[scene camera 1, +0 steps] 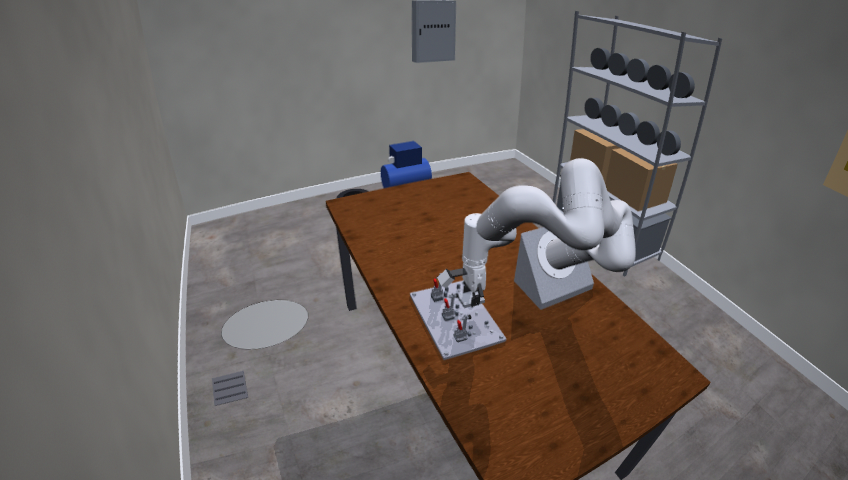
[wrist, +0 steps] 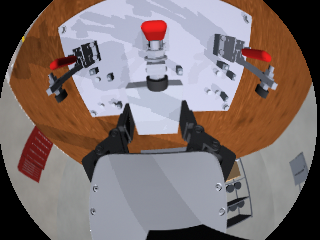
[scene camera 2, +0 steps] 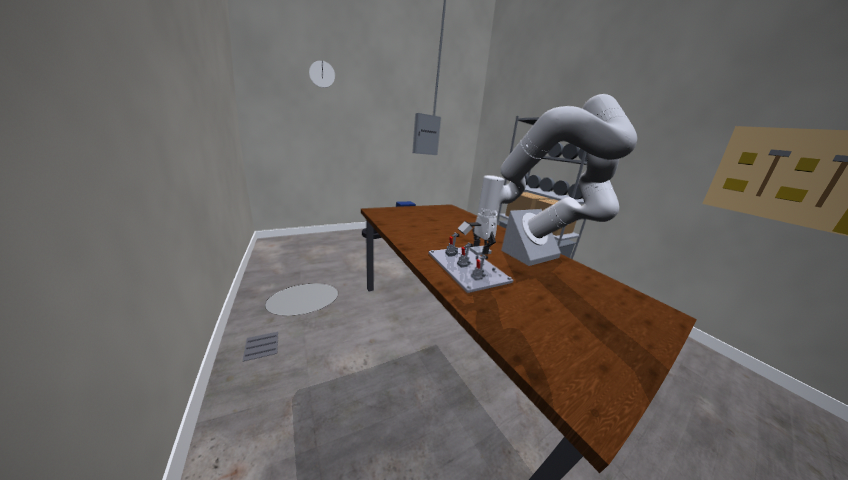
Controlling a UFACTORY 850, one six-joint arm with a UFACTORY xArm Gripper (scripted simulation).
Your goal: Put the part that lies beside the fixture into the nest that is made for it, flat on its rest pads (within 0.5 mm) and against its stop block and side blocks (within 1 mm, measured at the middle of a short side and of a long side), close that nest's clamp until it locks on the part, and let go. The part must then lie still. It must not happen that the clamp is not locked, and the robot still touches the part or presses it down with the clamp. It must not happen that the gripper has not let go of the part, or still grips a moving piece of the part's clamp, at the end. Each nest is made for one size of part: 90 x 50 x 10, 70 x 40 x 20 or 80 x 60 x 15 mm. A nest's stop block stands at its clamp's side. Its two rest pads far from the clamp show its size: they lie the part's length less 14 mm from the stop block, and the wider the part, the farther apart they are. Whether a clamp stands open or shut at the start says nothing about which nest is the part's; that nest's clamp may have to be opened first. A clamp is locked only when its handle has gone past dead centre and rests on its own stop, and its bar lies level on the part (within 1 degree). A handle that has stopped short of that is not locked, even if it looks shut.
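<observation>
In the wrist view I can see my gripper, and scene camera 2 has my gripper in it as well. The pictures also show me a part, along with a grey fixture plate.
</observation>
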